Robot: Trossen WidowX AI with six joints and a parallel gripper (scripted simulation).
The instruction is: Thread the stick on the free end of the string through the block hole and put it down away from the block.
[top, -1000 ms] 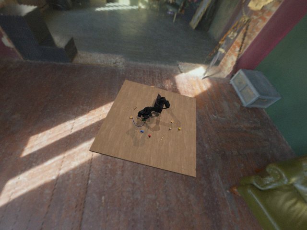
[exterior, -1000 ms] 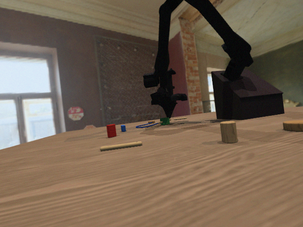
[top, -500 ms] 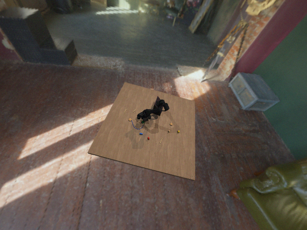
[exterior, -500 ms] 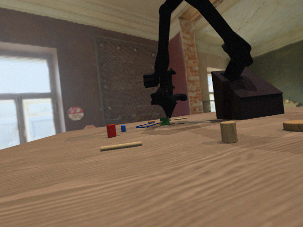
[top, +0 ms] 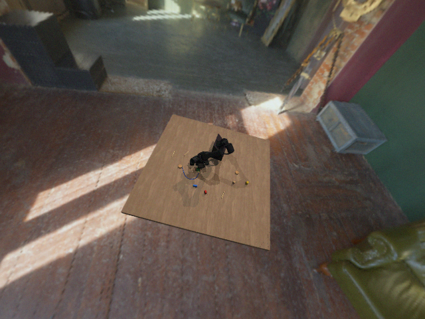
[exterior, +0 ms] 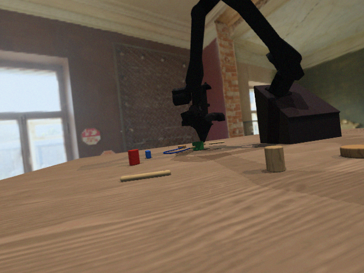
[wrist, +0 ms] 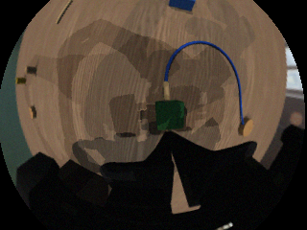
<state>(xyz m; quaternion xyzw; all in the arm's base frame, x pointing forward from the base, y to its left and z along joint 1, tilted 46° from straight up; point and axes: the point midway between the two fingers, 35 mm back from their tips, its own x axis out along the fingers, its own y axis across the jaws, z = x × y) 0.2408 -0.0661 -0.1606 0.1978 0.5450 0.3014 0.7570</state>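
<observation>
Now: gripper tip 2 cm short of the green block and 1 cm above it. Round my gripper tip: blue block: 21 cm ahead, 1 cm below; round wooden button: 2 cm ahead, 18 cm to the right, 2 cm below; red block: 26 cm ahead, 11 cm to the left, 1 cm below.
</observation>
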